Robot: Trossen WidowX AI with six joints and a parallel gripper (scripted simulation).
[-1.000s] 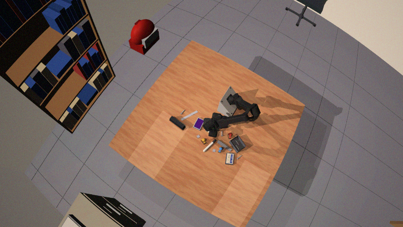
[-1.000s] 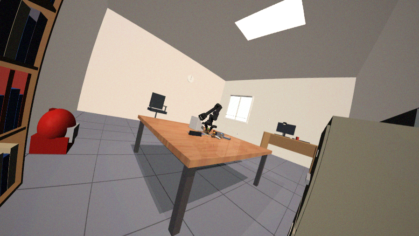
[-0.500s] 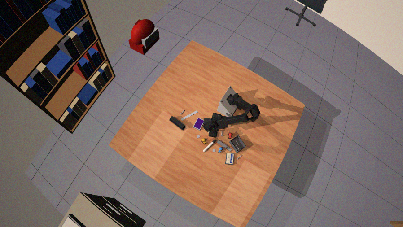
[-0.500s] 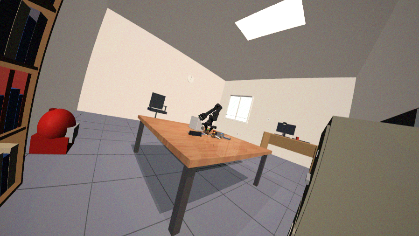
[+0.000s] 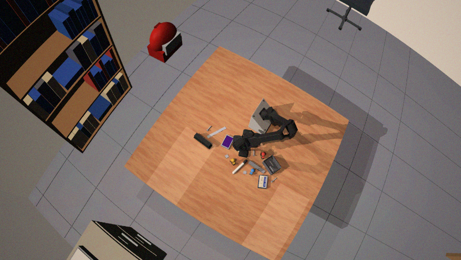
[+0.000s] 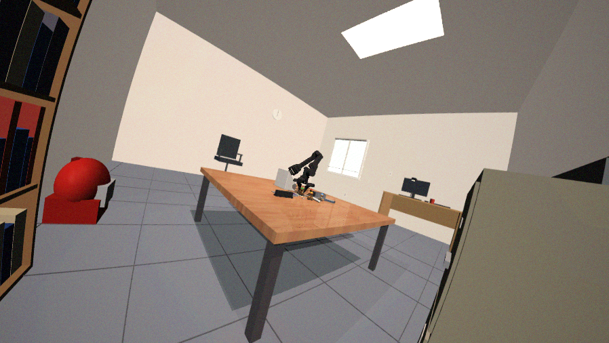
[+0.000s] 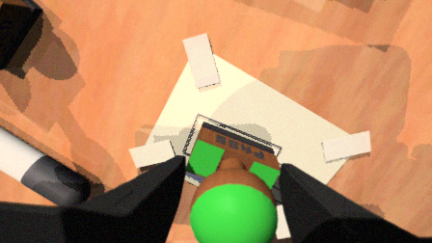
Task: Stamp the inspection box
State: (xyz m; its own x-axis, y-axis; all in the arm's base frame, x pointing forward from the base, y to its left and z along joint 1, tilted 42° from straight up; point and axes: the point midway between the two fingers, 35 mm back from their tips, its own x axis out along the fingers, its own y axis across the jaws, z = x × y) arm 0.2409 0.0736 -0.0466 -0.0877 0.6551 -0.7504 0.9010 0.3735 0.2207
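My gripper tip is now 1 cm past the cream card and 3 cm above it. From my gripper tip the other things lie so: purple ink pad (3 cm ahead, 12 cm to the right, 2 cm below); yellow stamp (13 cm ahead); white marker (11 cm ahead, 6 cm to the left, 1 cm below).
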